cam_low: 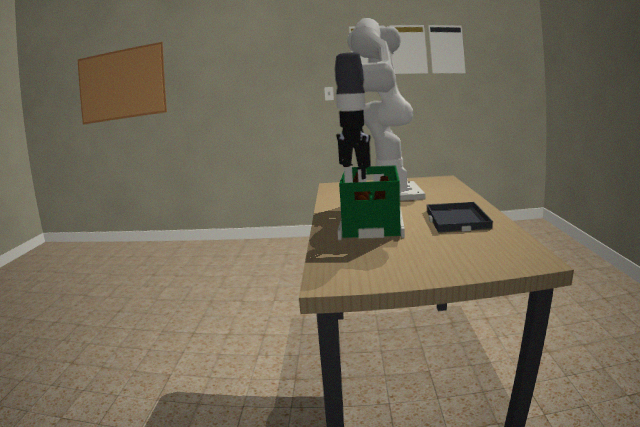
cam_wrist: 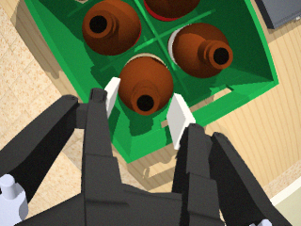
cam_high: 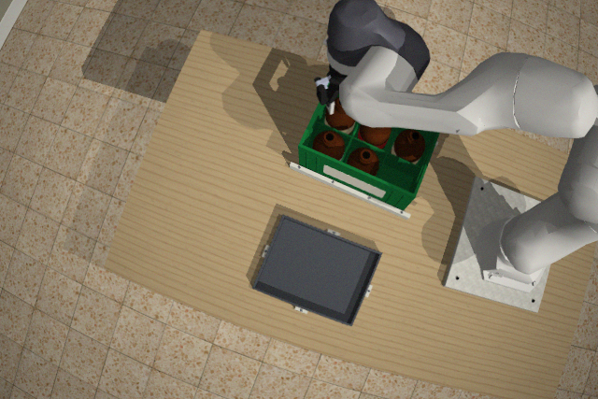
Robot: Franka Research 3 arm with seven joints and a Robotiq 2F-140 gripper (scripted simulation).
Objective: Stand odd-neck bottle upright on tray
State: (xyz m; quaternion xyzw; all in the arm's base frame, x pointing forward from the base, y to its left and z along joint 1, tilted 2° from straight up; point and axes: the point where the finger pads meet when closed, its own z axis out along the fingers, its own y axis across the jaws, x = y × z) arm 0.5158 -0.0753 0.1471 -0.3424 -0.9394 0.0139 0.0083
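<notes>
My hand is 9 cm past the green crate, 4 cm to the right of it and 9 cm above it. Also, from my hand: glass bottle 10 cm behind, 8 cm to the left, 9 cm below; then dark grey tray 13 cm behind, 34 cm to the left, 17 cm below.
</notes>
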